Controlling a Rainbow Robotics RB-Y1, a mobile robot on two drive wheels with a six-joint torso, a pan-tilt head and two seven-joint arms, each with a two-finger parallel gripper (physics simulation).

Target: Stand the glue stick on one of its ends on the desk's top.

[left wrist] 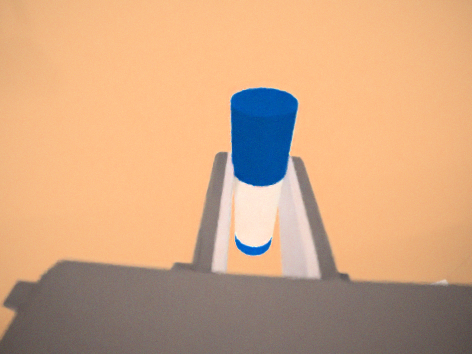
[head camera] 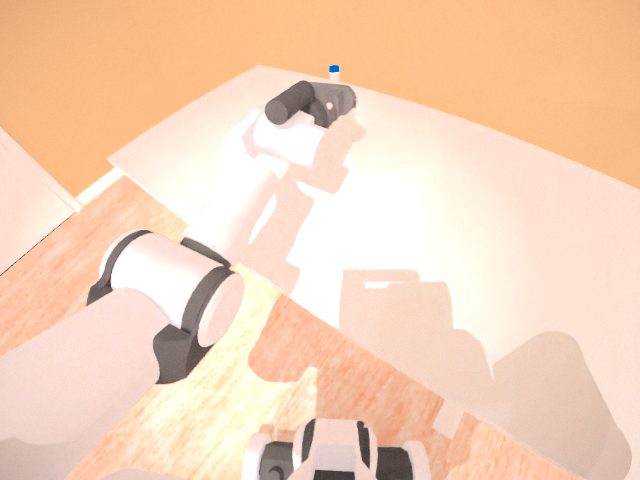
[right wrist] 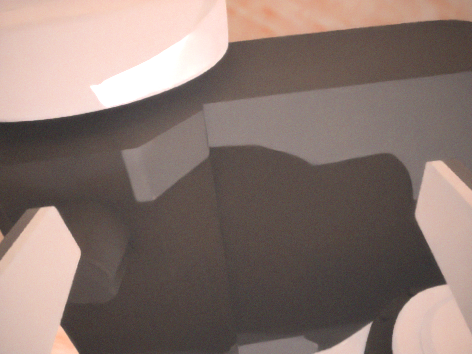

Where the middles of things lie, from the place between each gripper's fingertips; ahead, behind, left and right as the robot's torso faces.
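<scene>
My left gripper in sight, 1 cm below the glue stick (left wrist: 263, 119), 1 cm past it. Right hand 61 cm below the stick, 26 cm to the right of it, 87 cm short of it.
</scene>
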